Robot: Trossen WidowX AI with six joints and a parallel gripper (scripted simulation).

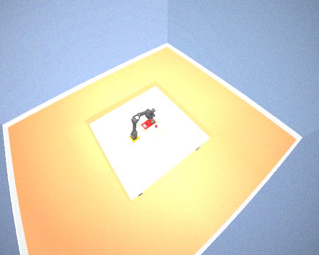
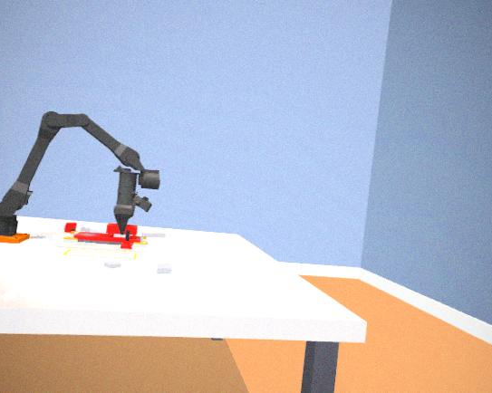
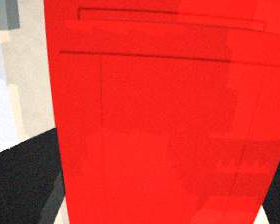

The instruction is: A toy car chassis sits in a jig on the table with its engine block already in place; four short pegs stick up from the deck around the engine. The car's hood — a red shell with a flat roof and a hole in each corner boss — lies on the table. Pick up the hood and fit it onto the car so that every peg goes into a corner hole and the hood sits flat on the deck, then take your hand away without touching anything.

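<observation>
Right now the red hood is 20 mm above my gripper tip.
</observation>
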